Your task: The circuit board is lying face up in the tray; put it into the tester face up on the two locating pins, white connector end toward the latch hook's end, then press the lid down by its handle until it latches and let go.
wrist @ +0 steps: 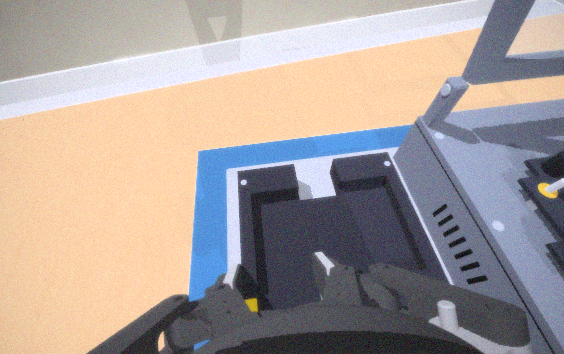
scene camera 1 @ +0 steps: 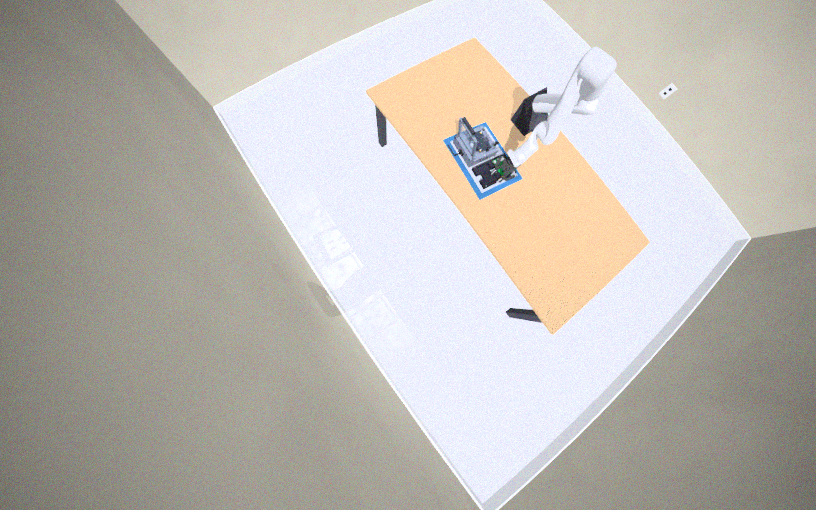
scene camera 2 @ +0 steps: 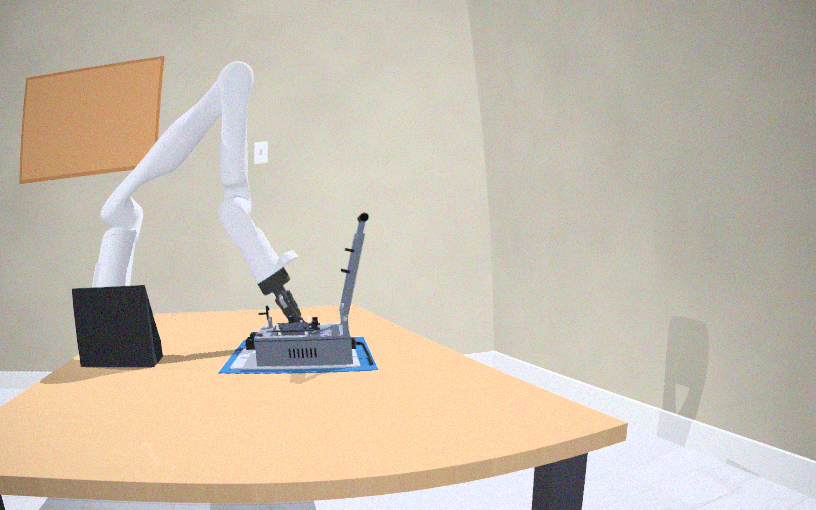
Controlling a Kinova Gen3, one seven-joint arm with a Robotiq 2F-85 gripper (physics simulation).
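Places are measured from the arm's base along level axes (x ahead, y left, z up), in millimetres.
Where they show: gripper, fingertip midpoint: (wrist: 278,272) (scene camera 1: 494,178); arm's base at its link origin: (scene camera 1: 538,103) (scene camera 2: 109,306).
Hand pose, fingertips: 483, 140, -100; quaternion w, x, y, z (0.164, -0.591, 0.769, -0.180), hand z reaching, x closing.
Things, the pixels of their top centre, and the offset from my fingertips, as dx, dy, dz. "spot": a spot on its surface instead. Level surfaces: height alone.
- black tray at a spot on its surface: (wrist: 267,179) spot: +69, -19, +6
- board at a spot on its surface: (scene camera 1: 494,166) spot: -49, -49, +6
- blue-bordered mat at its surface level: dz -20
- wooden table at its surface level: dz -22
The black tray (scene camera 1: 480,173) (wrist: 267,179) lies beside the grey tester (scene camera 1: 483,158) (scene camera 2: 303,351) (wrist: 465,200). My gripper (scene camera 1: 504,168) (wrist: 278,272) is low over the tray, shut on the circuit board. Green of the board (scene camera 1: 498,164) shows at the fingers in scene camera 1; in the wrist view my fingers and gripper body hide most of it. I cannot tell whether it is clear of the tray, or where its white connector points. The tester's lid (scene camera 2: 353,270) (wrist: 495,45) stands open, nearly upright, its black handle (scene camera 2: 363,217) on top. In scene camera 2 the tester hides my fingertips.
Tray and tester stand on a blue-bordered mat (scene camera 1: 488,194) (scene camera 2: 367,360) (wrist: 210,220) on the wooden table (scene camera 1: 541,234) (scene camera 2: 361,433). The raised lid stands on the tester's far side from my arm. A black arm base block (scene camera 2: 114,327) stands at the table's edge.
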